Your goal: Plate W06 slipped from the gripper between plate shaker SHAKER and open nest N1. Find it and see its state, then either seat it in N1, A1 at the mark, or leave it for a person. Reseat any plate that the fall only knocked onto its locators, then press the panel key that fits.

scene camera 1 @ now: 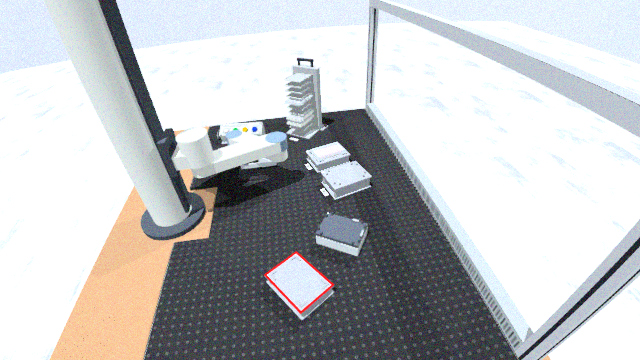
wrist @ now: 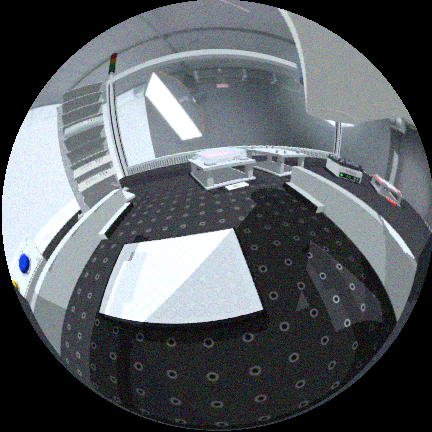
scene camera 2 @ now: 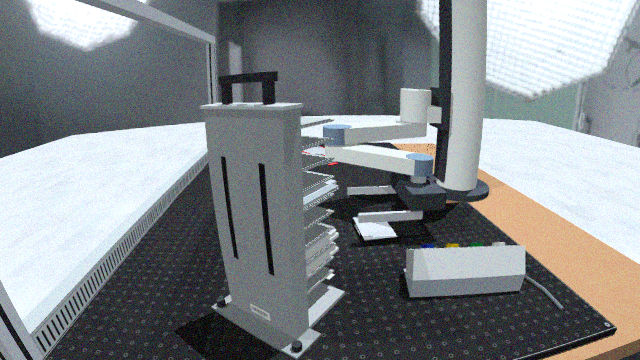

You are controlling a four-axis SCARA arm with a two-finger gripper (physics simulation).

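Seen in the pictures: gripper, between the fingertips: (wrist: 204, 182) (scene camera 2: 352, 203); arm's base, origin of its link: (scene camera 1: 174, 216) (scene camera 2: 455, 188).
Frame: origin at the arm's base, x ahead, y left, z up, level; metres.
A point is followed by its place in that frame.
Note:
A white plate (scene camera 2: 376, 229) {x 0.373, y 0.304, z 0.027 m} (wrist: 185, 280) {x 0.366, y 0.273, z 0.027 m}, presumably W06, lies on the dark perforated mat, apart from the nests. Faint round well outlines show on it in the wrist view; its label is not readable and I cannot tell whether it has a lid. My gripper (scene camera 2: 354, 204) {x 0.422, y 0.251, z 0.074 m} (wrist: 204, 182) {x 0.422, y 0.251, z 0.074 m} is open and empty, low over the plate, its long fingers on either side. The arm largely hides it in scene camera 1. A nest with a pinkish plate (scene camera 1: 331, 152) {x 0.660, y 0.185, z 0.079 m} (wrist: 220, 155) {x 0.584, y 0.217, z 0.073 m} stands beside a bare nest with pins (scene camera 1: 346, 176) {x 0.689, y 0.020, z 0.069 m}. The dark-topped shaker (scene camera 1: 343, 231) {x 0.618, y -0.253, z 0.068 m} (wrist: 344, 170) {x 0.570, y -0.179, z 0.042 m} stands further along.
A red-outlined platform (scene camera 1: 299, 283) {x 0.461, y -0.406, z 0.053 m} stands beyond the shaker. A tall plate rack (scene camera 1: 315, 97) {x 0.644, y 0.521, z 0.196 m} (scene camera 2: 257, 200) {x 0.600, y 0.594, z 0.230 m} and the key panel (scene camera 1: 254, 129) {x 0.321, y 0.479, z 0.080 m} (scene camera 2: 462, 267) {x 0.277, y 0.549, z 0.068 m} with coloured keys stand near the plate. The arm column (scene camera 1: 120, 110) {x 0.027, y -0.070, z 0.478 m} (scene camera 2: 466, 95) {x 0.028, y 0.070, z 0.332 m} and the window frame (scene camera 1: 372, 60) {x 0.984, y 0.685, z 0.309 m} border the mat (scene camera 1: 240, 260) {x 0.281, y -0.266, z 0.013 m}.

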